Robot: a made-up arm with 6 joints. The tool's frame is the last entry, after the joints. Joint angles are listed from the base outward. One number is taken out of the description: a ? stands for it. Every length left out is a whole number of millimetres.
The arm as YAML. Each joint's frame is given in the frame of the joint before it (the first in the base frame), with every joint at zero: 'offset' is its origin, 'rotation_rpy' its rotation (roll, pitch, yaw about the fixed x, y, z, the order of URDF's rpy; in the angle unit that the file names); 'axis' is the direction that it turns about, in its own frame. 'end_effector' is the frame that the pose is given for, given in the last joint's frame.
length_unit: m
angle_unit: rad
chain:
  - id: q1
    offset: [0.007, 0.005, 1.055]
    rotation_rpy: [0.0, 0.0, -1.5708]
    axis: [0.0, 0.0, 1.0]
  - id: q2
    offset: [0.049, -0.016, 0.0]
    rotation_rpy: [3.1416, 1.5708, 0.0]
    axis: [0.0, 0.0, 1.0]
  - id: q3
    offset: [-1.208, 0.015, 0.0]
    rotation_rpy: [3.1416, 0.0, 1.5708]
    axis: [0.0, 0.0, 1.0]
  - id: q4
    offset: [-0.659, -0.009, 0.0]
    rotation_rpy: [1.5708, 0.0, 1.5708]
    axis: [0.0, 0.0, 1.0]
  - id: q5
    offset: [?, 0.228, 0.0]
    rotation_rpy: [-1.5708, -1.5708, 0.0]
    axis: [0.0, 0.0, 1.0]
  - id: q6
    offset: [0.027, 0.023, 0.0]
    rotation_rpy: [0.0, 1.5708, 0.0]
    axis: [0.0, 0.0, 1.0]
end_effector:
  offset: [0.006, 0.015, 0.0]
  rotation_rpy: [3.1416, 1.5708, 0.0]
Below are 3 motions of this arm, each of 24 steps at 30 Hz.
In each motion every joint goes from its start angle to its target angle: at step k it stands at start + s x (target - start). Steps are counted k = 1, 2, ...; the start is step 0. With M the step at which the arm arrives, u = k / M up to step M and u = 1 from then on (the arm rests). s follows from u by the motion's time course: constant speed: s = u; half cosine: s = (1 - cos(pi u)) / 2; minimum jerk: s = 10 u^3 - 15 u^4 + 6 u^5.
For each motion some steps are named. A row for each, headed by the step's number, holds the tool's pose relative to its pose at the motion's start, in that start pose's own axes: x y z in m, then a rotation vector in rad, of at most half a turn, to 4 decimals.
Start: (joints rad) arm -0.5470 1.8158 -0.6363 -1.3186 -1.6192 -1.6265
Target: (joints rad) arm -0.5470 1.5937 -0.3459 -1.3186 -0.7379 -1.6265
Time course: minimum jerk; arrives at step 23
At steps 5, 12, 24:
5: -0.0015 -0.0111 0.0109 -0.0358 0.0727 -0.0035
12: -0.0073 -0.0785 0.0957 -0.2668 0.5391 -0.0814
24: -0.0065 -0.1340 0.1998 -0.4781 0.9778 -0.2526

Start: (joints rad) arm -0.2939 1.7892 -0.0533 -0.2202 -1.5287 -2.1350
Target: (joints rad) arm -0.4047 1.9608 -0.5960 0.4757 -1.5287 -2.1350
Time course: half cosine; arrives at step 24
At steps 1, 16, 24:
1: 0.0013 0.0003 -0.0011 0.0004 -0.0012 0.0038
16: 0.2380 0.0371 -0.1407 -0.0838 -0.2221 0.6541
24: 0.3236 0.0407 -0.1620 -0.1832 -0.2962 0.8582

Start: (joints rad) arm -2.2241 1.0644 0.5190 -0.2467 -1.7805 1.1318
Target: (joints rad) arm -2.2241 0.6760 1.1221 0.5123 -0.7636 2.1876
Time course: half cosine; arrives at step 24
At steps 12, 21, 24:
12: -0.3748 -0.0751 -0.4049 -0.5223 -1.0650 -0.2047
21: -0.5508 -0.2146 -0.9091 -0.7042 -1.9121 -0.9295
24: -0.5558 -0.2285 -0.9535 -0.6949 -1.9657 -1.0131

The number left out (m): 0.026
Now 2 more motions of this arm.
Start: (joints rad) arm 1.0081 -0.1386 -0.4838 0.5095 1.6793 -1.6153
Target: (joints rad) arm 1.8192 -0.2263 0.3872 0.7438 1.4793 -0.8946
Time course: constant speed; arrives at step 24
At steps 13, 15, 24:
13: 0.4105 -0.0129 -0.0730 -0.2762 0.5803 -0.0678
15: 0.4613 -0.0107 -0.1069 -0.3204 0.6686 -0.0372
24: 0.6210 0.0474 -0.2954 -0.5127 1.0098 0.2358

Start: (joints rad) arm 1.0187 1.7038 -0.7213 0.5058 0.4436 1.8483
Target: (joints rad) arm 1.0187 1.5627 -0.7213 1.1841 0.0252 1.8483
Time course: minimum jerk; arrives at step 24
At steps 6, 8, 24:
6: -0.0076 -0.0080 0.0196 -0.0671 0.0236 0.0295
8: -0.0158 -0.0148 0.0403 -0.1374 0.0493 0.0562
24: -0.0903 -0.0170 0.2029 -0.6862 0.2802 0.1347

